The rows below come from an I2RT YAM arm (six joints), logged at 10 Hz.
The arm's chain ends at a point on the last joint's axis. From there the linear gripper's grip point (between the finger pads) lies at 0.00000 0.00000 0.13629 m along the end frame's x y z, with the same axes.
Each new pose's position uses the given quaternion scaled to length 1; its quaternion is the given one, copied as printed.
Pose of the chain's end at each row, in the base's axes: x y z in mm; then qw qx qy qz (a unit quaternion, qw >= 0):
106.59 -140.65 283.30 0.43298 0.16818 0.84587 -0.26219
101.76 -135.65 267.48 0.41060 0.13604 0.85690 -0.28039
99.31 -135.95 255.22 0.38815 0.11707 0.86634 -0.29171
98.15 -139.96 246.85 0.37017 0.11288 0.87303 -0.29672
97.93 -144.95 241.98 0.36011 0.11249 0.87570 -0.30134
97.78 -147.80 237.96 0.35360 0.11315 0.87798 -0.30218
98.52 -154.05 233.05 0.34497 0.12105 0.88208 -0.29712
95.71 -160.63 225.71 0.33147 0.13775 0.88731 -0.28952
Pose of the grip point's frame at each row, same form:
194.40 -220.95 216.85 0.43298 0.16818 0.84587 -0.26219
187.27 -216.37 198.58 0.41060 0.13604 0.85690 -0.28039
181.66 -217.22 183.19 0.38815 0.11707 0.86634 -0.29171
177.11 -221.96 171.91 0.37017 0.11288 0.87303 -0.29672
174.65 -227.92 165.79 0.36011 0.11249 0.87570 -0.30134
173.08 -231.02 160.64 0.35360 0.11315 0.87798 -0.30218
171.66 -236.87 153.26 0.34497 0.12105 0.88208 -0.29712
165.01 -243.10 142.22 0.33147 0.13775 0.88731 -0.28952

